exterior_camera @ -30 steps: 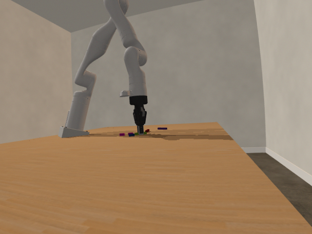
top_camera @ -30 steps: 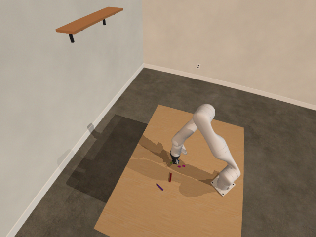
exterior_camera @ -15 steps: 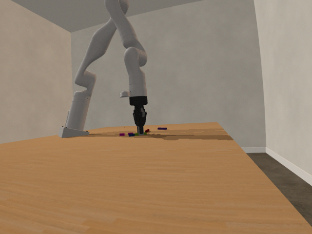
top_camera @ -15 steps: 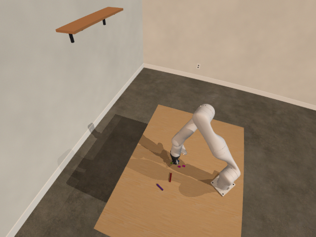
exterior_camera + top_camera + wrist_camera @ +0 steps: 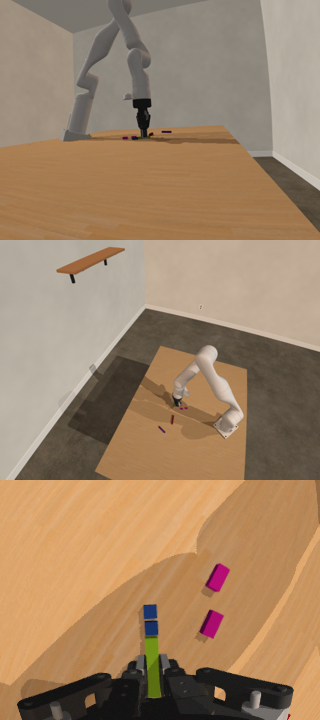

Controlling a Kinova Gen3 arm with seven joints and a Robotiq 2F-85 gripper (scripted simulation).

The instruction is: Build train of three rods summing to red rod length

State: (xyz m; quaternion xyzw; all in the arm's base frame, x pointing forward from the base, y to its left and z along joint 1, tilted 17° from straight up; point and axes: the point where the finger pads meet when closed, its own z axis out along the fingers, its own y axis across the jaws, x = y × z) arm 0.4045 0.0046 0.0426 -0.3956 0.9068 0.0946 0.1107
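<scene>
My gripper is now 10 mm above the lime-green rod. Also, from my hand: red rod 120 mm to the left, 40 mm behind, 20 mm below; purple rod 230 mm to the left, 20 mm below, 10 mm behind.
</scene>
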